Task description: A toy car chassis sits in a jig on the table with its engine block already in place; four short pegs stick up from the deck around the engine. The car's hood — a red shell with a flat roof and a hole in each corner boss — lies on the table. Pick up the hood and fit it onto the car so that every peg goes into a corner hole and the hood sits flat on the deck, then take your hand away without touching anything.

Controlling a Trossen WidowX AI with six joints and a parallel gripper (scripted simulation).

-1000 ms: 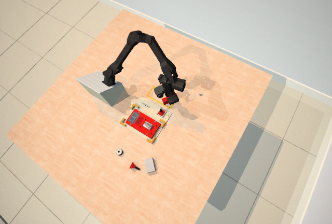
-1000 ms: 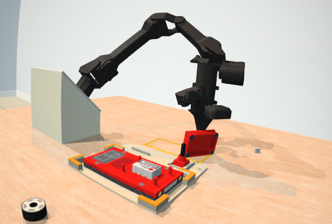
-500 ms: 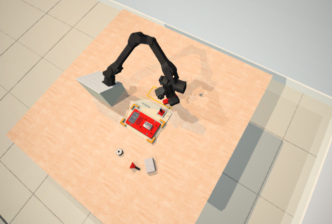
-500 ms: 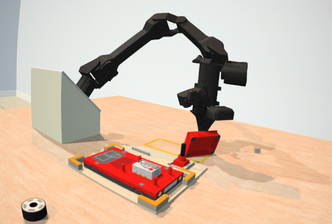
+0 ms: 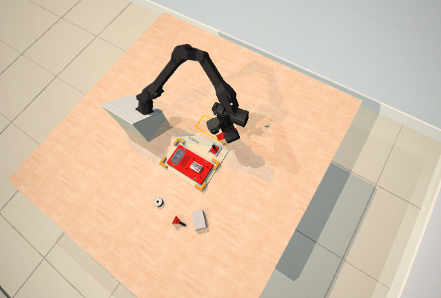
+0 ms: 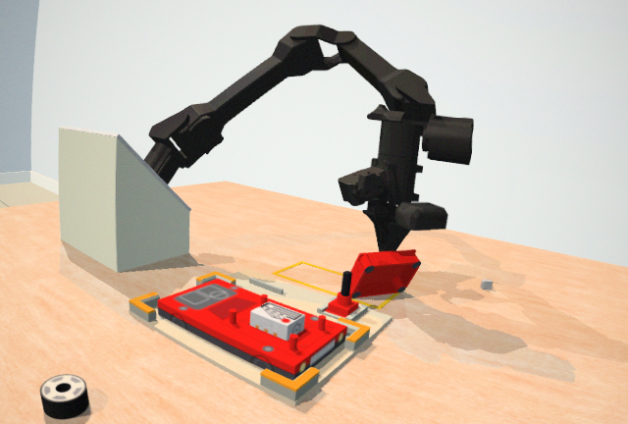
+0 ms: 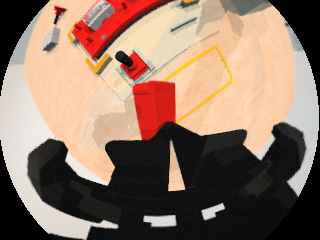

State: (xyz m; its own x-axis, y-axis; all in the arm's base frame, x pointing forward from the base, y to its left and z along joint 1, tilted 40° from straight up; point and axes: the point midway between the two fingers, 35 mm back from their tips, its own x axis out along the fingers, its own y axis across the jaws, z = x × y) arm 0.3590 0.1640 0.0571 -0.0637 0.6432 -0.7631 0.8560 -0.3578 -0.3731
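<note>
My gripper tip is now 2 cm above the red hood, 1 cm to the left of it and 1 cm short of it. Also, from my gripper tip: wheel (45 cm to the right, 6 cm behind, 4 cm below); then white engine block (22 cm to the right, 3 cm below, 1 cm behind).
</note>
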